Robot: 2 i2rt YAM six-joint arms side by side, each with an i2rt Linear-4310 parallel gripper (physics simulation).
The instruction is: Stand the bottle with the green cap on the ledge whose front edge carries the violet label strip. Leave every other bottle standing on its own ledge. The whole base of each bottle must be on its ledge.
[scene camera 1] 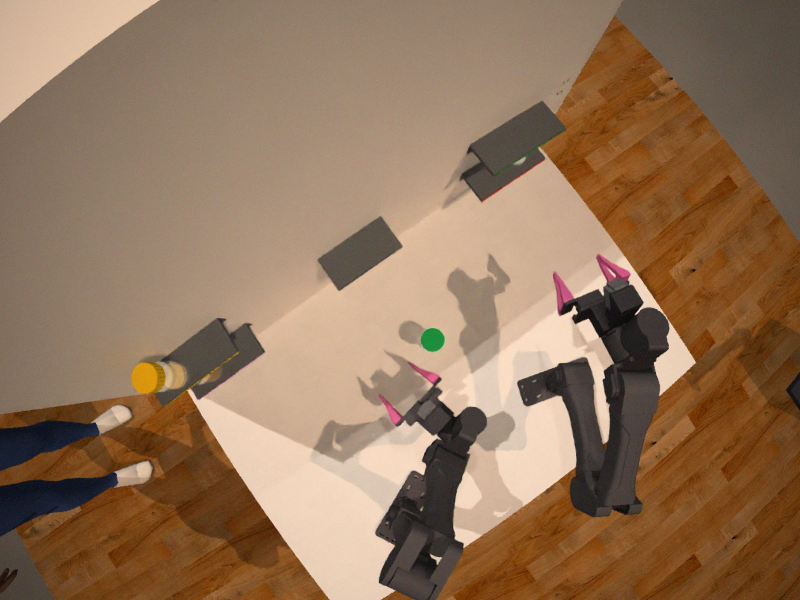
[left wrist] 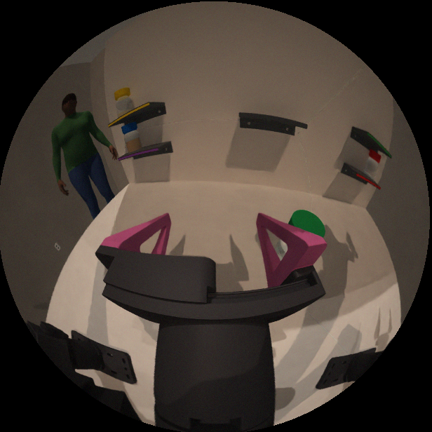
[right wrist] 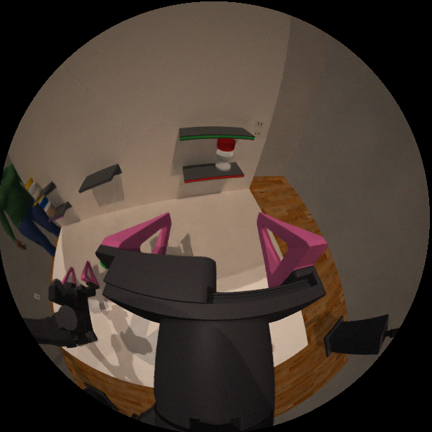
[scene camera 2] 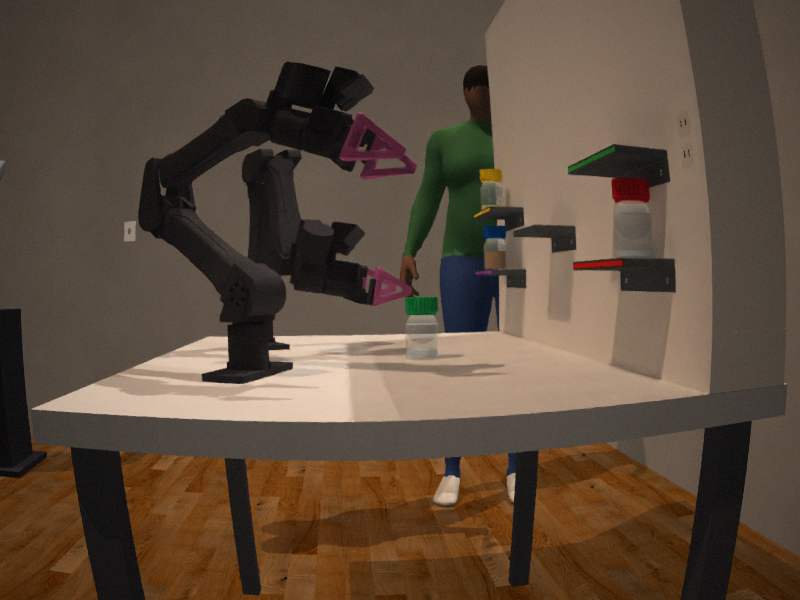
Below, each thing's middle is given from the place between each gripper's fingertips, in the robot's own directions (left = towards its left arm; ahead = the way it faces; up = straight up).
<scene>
The green-capped bottle (scene camera 2: 421, 328) is 1 cm ahead of my left hand, 12 cm to the right of it and 6 cm below it. The rest, counted from my left hand: plain ledge (scene camera 1: 374, 243): 24 cm ahead, 12 cm to the right, 10 cm above; then yellow-strip ledge (scene camera 1: 210, 347): 28 cm ahead, 28 cm to the left, 17 cm above; then violet-strip ledge (scene camera 1: 249, 347): 28 cm ahead, 28 cm to the left, 3 cm above.
The green-strip ledge (scene camera 1: 509, 142) lies 27 cm ahead of my right hand and 10 cm to the right of it. Round my right hand: green-capped bottle (29 cm to the left, 24 cm below, 7 cm ahead); plain ledge (30 cm to the left, 30 cm ahead, 7 cm below); red-strip ledge (scene camera 1: 482, 183) (27 cm ahead, 14 cm below, 10 cm to the right).
</scene>
